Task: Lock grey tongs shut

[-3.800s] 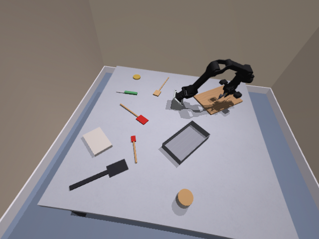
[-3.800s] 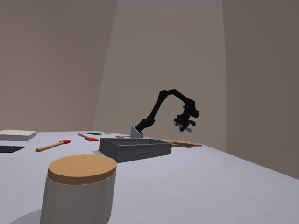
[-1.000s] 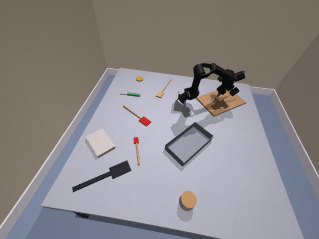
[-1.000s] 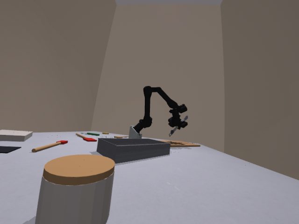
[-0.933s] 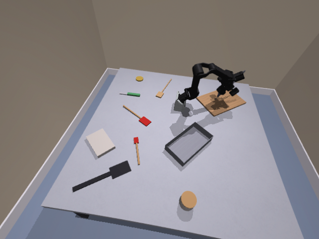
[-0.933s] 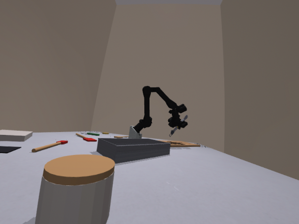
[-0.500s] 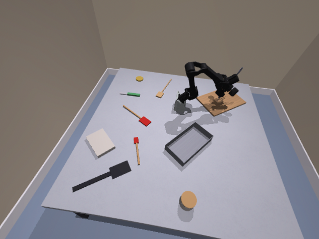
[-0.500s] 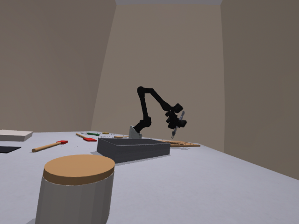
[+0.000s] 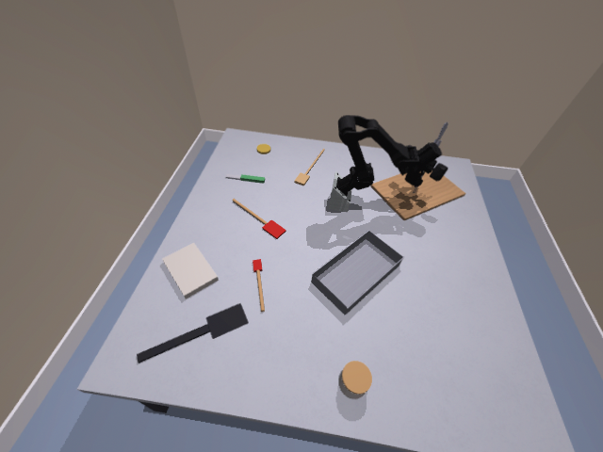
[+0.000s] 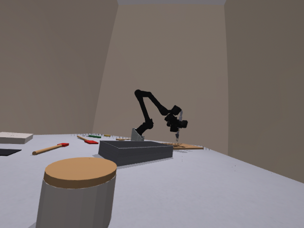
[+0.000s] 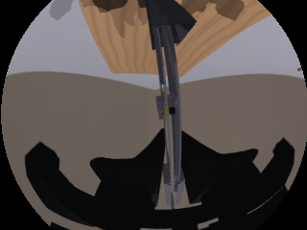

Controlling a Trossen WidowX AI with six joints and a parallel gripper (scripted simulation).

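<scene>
Now: gripper tip 160 mm above the wooden board. The rest, counted from my gripper tip: red spatula: 340 mm ahead, 650 mm to the right, 160 mm below; then roasting tin: 510 mm ahead, 250 mm to the right, 140 mm below; then yellow disc: 130 mm behind, 770 mm to the right, 160 mm below.
</scene>
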